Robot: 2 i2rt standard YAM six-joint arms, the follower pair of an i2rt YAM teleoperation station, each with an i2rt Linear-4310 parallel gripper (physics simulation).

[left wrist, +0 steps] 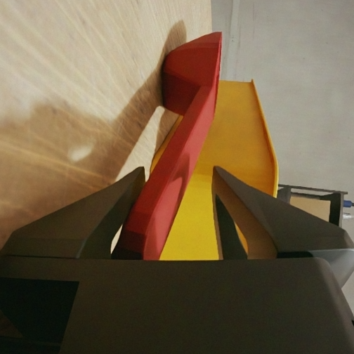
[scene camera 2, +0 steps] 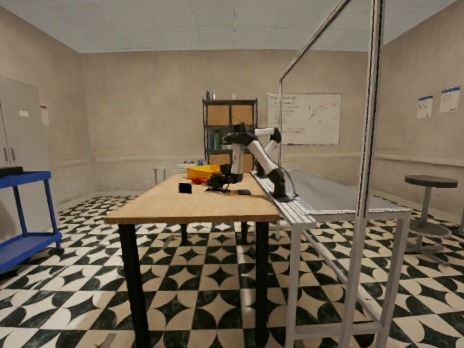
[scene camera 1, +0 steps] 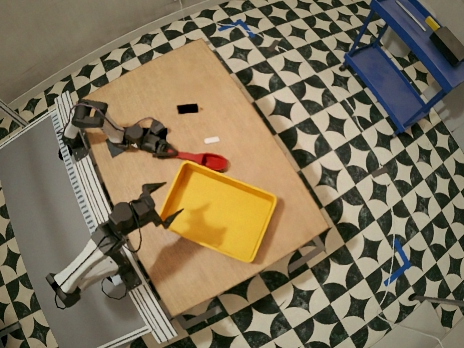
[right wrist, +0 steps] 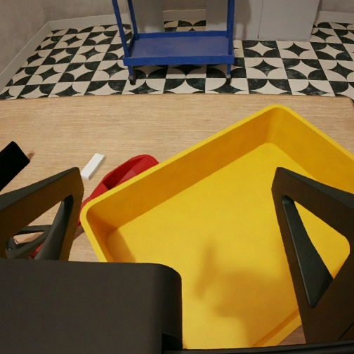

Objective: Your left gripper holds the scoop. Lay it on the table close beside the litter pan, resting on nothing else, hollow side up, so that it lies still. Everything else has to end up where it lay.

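Pixels of known places: left gripper, fingertip midpoint: (scene camera 1: pixel 177 154); right gripper, fingertip midpoint: (scene camera 2: pixel 220 143) (scene camera 1: pixel 175 195); left arm's base, link origin: (scene camera 2: pixel 279 197) (scene camera 1: pixel 76 142); right arm's base, link origin: (scene camera 2: pixel 261 176) (scene camera 1: pixel 124 266).
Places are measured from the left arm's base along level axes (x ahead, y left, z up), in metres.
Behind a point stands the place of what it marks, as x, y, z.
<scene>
The red scoop (scene camera 1: pixel 215 161) @[0.505, -0.454, 0.011] (scene camera 2: pixel 198 181) @[0.470, -0.403, 0.021] (left wrist: pixel 195 65) (right wrist: pixel 131 171) is hollow side up beside the yellow litter pan (scene camera 1: pixel 235 210) @[0.464, -0.663, -0.001] (scene camera 2: pixel 202 171) @[0.444, -0.490, 0.082] (left wrist: pixel 240 125) (right wrist: pixel 225 215). Its bowl is close to the pan's upper side in scene camera 1. The right wrist view hides part of it behind the rim, so contact with the pan is unclear. My left gripper (scene camera 1: pixel 172 151) @[0.387, -0.350, 0.030] (left wrist: pixel 178 177) is open around the handle; the handle slants between the fingers, nearer the picture-left one. Whether it touches that finger is unclear. My right gripper (scene camera 1: pixel 173 198) @[0.300, -0.565, 0.293] (right wrist: pixel 177 177) is open and empty above the pan's near edge.
A black block (scene camera 1: pixel 188 108) @[0.531, -0.196, 0.043] (scene camera 2: pixel 185 188) @[0.526, -0.176, 0.026] (right wrist: pixel 11 162) and a small white block (scene camera 1: pixel 212 140) @[0.545, -0.368, 0.008] (right wrist: pixel 93 166) lie on the table beyond the scoop. A dark flat thing (scene camera 2: pixel 244 192) @[0.174, -0.111, 0.005] lies near the left arm's base. A blue cart (scene camera 1: pixel 385 80) (right wrist: pixel 180 60) stands off the table.
</scene>
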